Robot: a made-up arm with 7 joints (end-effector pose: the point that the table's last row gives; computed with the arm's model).
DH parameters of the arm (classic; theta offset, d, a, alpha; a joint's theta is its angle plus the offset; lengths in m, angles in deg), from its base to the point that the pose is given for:
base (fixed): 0 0.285 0.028 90
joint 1: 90 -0.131 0.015 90
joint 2: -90 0.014 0.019 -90
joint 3: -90 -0.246 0.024 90
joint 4: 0 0.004 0.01 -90
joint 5: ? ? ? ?
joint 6: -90 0 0.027 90
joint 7: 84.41 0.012 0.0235 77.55
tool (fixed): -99.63 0.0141 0 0
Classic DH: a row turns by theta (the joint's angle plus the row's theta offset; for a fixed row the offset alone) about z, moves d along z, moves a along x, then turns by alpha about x.
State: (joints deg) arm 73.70 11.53 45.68 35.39 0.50 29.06 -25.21
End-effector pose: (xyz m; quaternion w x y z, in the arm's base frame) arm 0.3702 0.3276 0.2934 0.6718 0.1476 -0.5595 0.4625
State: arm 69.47 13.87 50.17 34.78 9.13 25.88 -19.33
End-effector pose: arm 0.3608 0.3467 0.2560 0.6405 0.0652 -0.5662 0.5148
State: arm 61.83 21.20 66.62 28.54 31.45 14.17 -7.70
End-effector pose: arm 0.3286 0.3855 0.1758 0.4422 -0.0922 -0.5565 0.6974
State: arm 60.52 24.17 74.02 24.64 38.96 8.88 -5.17
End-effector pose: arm 0.3191 0.3942 0.1578 0.3379 -0.1261 -0.5316 0.7664
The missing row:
joint 5: 0 -0.222 -0.002 -90
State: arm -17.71 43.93 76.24 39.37 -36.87 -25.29 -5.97
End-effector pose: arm -0.0058 0.5211 0.1307 0.5824 0.7304 -0.3428 -0.0993
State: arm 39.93 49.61 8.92 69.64 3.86 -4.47 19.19
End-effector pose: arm 0.2755 0.4218 0.3089 0.4061 0.3899 -0.8014 -0.2017
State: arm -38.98 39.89 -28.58 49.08 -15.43 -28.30 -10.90
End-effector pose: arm -0.0380 0.3528 -0.0493 0.7520 0.0434 -0.3535 -0.5546
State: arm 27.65 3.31 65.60 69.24 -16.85 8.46 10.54
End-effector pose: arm 0.2222 0.3551 0.0742 0.6304 0.3422 -0.6145 0.3285
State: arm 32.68 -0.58 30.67 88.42 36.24 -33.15 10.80
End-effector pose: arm 0.3483 0.2553 0.1684 0.0519 0.0764 -0.9298 0.3564
